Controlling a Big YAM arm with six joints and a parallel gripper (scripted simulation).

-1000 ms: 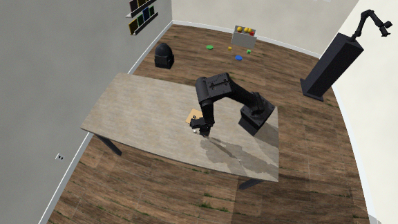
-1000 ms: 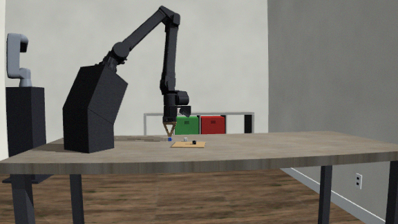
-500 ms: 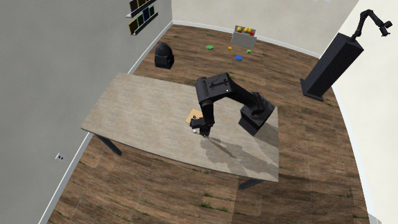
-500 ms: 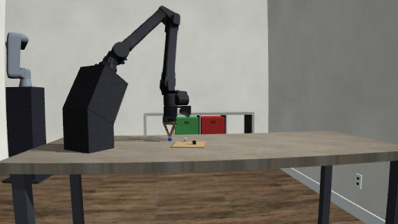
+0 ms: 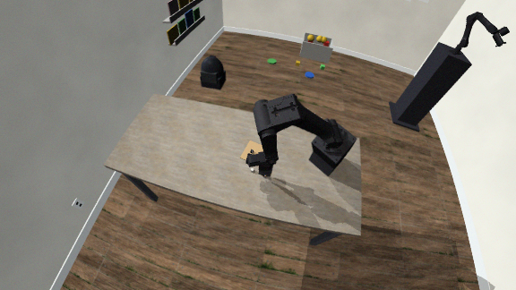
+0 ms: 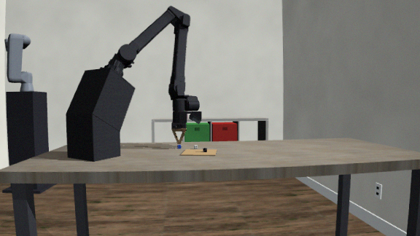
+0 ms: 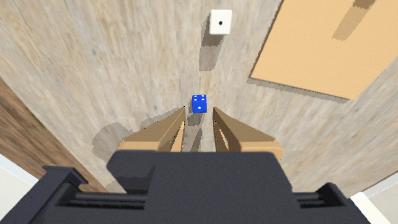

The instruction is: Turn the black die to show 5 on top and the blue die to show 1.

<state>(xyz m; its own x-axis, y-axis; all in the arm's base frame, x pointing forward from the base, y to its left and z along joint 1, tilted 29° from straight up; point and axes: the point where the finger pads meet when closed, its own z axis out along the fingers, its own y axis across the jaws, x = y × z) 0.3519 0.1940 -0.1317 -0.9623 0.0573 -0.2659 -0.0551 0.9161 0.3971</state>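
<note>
My hand is 2 cm above the blue die. The rest, counted from my hand: black die (12 cm ahead, 13 cm to the right, 2 cm below); white die (8 cm ahead, 1 cm to the right, 2 cm below); tan mat (9 cm ahead, 13 cm to the right, 3 cm below).
</note>
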